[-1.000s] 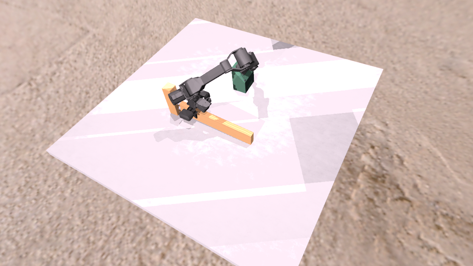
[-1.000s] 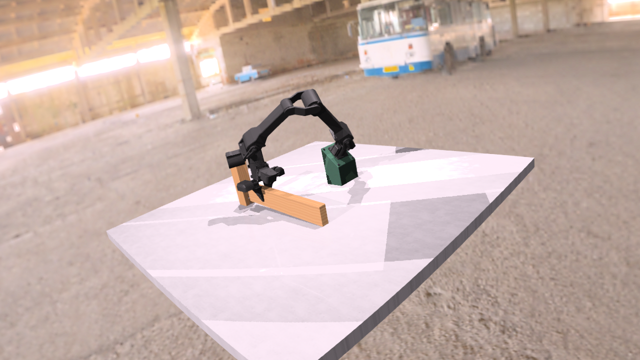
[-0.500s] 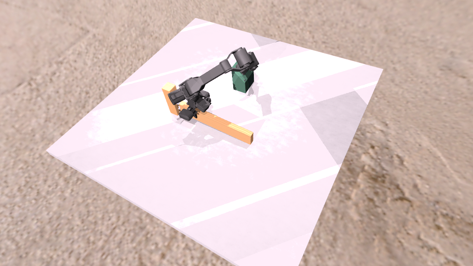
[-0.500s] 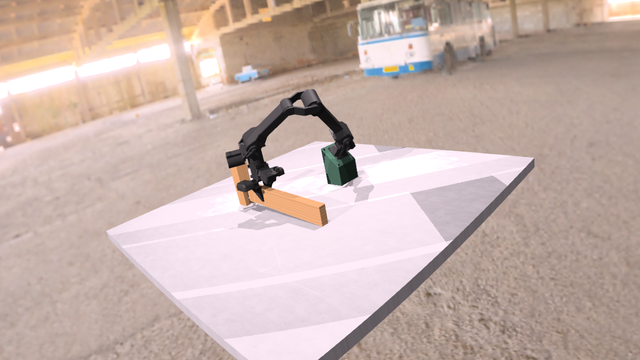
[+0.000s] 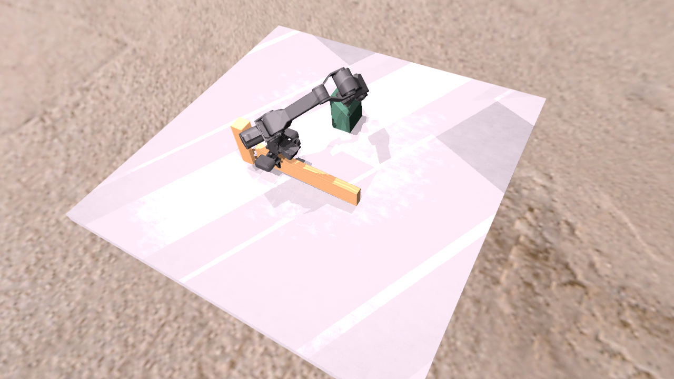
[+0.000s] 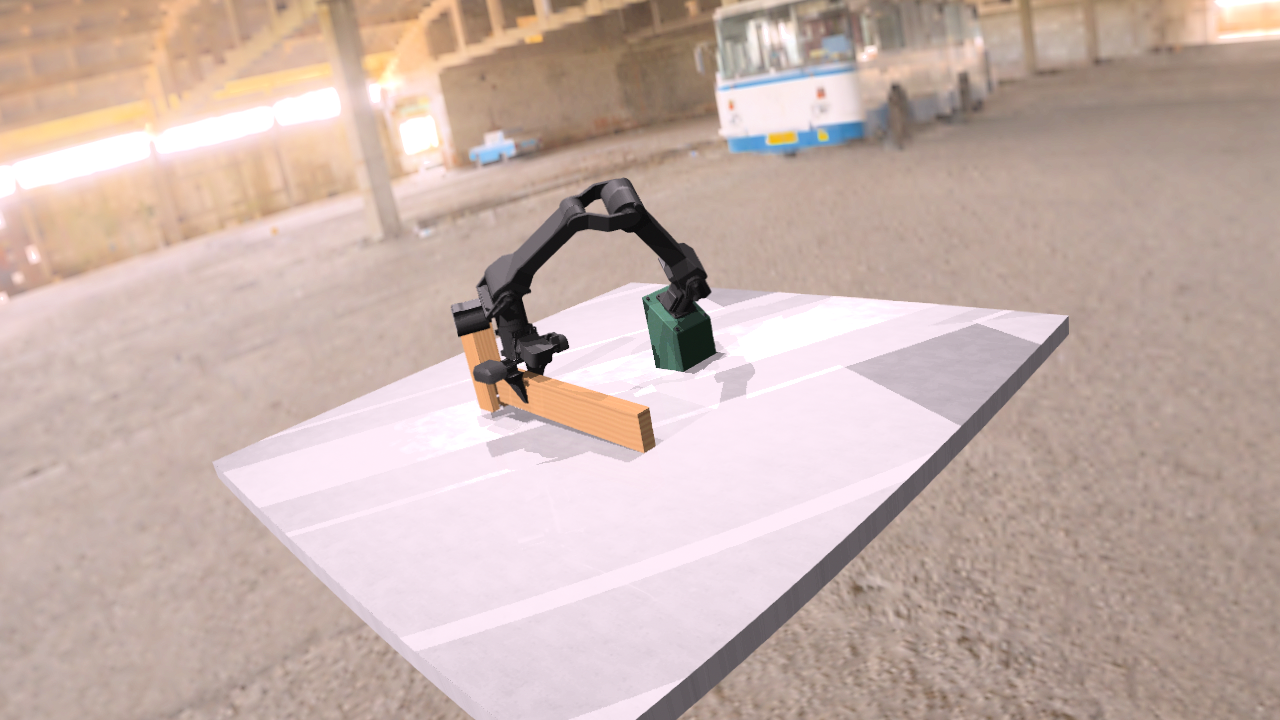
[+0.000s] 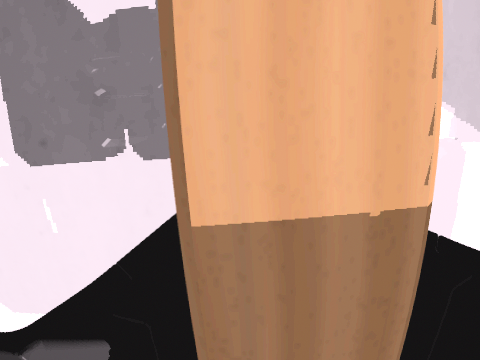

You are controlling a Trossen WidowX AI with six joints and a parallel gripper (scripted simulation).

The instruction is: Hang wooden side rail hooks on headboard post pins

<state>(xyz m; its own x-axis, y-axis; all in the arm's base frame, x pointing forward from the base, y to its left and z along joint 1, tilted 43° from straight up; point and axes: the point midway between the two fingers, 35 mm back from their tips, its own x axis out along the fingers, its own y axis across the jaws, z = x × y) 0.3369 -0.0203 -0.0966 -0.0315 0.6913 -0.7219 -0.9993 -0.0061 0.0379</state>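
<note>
Now: gripper tip 14 cm to the left of the wooden headboard post and 4 cm below it.
</note>
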